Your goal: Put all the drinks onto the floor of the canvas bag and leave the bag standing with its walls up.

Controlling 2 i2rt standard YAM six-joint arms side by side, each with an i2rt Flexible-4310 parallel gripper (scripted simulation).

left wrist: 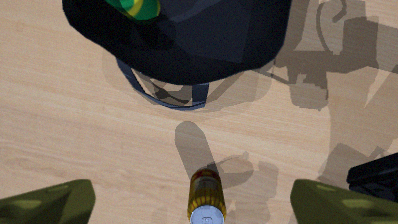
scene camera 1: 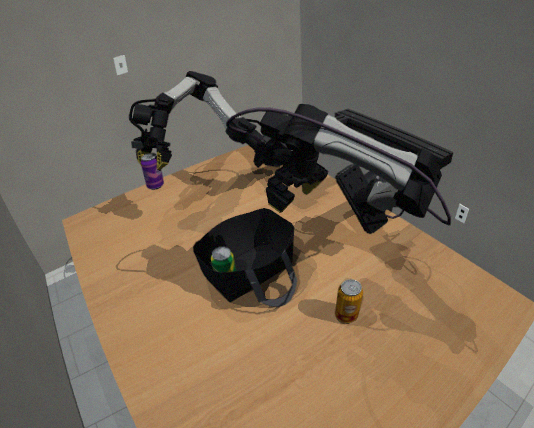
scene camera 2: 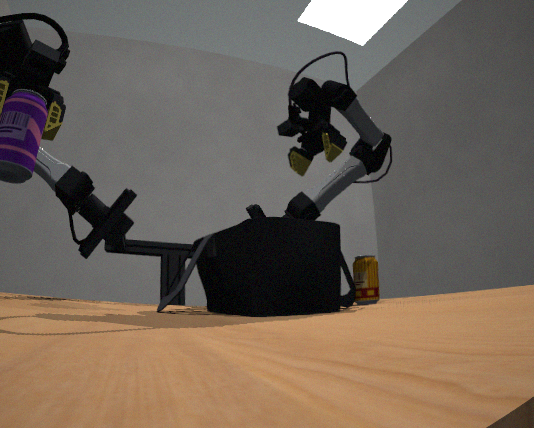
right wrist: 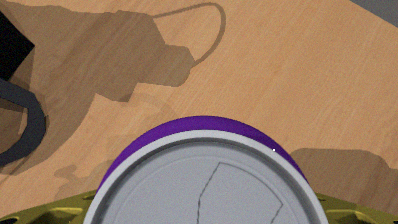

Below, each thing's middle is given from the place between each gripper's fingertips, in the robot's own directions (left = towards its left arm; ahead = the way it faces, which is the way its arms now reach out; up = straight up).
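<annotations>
Orange can (scene camera 2: 365,268), relative to my right hand: 750 mm to the left of it, 180 mm behind it, 180 mm below it.
Relative to my left hand (scene camera 1: 292,202), the orange can is 40 mm behind, 170 mm to the left and 260 mm below.
</annotations>
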